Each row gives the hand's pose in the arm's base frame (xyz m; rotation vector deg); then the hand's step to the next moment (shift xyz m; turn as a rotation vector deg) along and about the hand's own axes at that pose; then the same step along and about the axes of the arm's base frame.
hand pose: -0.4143 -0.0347 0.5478 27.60 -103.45 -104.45
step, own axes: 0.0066 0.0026 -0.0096 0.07 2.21 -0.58
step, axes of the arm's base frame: 0.0007 -0.0116 0.0029 0.54 -0.45 2.18
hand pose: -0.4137 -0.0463 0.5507 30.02 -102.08 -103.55
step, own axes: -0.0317 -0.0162 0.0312 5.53 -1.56 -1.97
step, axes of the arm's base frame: 0.0035 0.0438 -0.0177 -3.24 -5.02 -1.10
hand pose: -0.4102 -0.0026 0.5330 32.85 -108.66 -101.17
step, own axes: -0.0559 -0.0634 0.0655 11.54 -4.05 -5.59
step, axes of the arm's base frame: 0.0035 0.0807 -0.0700 -5.88 -11.71 -3.02
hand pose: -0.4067 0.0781 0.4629 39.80 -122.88 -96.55
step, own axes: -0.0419 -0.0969 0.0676 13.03 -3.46 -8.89
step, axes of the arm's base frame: 0.0156 0.0603 -0.1088 -5.46 -15.10 -1.69
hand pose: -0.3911 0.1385 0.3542 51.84 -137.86 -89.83
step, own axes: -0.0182 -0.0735 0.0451 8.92 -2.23 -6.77
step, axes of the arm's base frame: 0.0262 0.0249 -0.0804 -3.51 -10.84 -0.73
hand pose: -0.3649 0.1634 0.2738 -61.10 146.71 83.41
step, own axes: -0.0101 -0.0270 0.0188 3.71 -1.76 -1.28
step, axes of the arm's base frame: 0.0171 0.0108 -0.0278 -1.47 -3.62 -1.81
